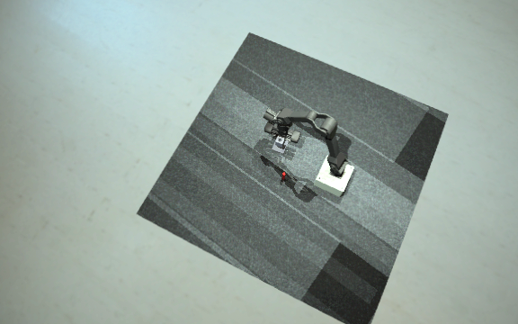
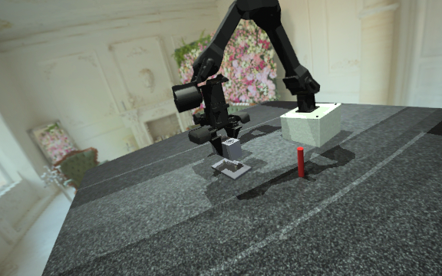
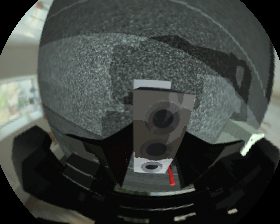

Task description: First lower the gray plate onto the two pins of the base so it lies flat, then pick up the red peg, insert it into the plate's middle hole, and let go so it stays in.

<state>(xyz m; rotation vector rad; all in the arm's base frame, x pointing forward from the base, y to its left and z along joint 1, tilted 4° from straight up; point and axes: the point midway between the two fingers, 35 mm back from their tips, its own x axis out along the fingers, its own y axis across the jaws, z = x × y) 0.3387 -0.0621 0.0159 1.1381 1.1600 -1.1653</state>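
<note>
My gripper tip is 5 cm above the pin base. From my gripper tip the other things lie so: red peg: 19 cm to the left, 10 cm behind, 2 cm below; then gray plate: 3 cm above.
</note>
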